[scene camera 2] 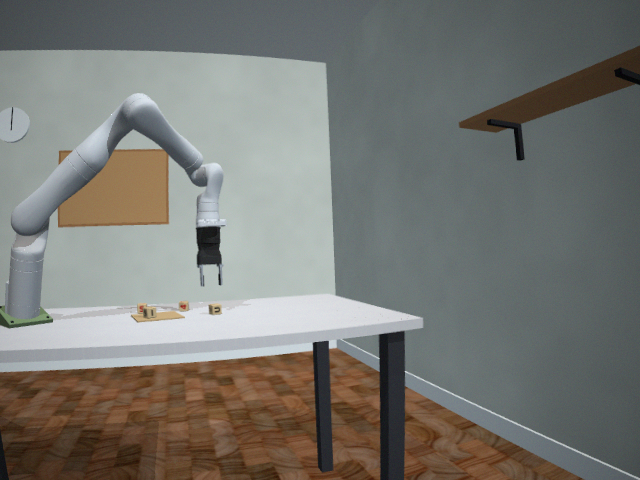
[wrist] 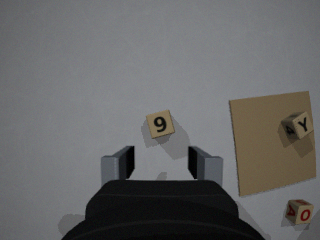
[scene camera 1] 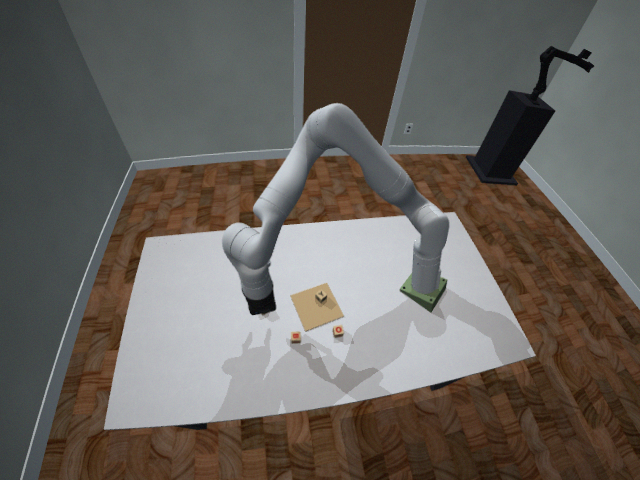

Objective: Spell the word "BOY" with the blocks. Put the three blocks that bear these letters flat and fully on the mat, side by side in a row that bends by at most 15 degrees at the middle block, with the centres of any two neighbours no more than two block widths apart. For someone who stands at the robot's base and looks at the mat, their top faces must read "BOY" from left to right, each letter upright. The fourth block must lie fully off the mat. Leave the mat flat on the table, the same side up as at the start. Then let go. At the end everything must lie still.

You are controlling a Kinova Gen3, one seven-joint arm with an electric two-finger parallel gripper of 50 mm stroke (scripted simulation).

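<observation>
Scene camera 1 shows a tan mat (scene camera 1: 312, 313), and scene camera 2 shows my gripper (scene camera 2: 211, 285). In the wrist view you'd see my gripper (wrist: 161, 157) again, and the tan mat (wrist: 266, 159) is there with it.
</observation>
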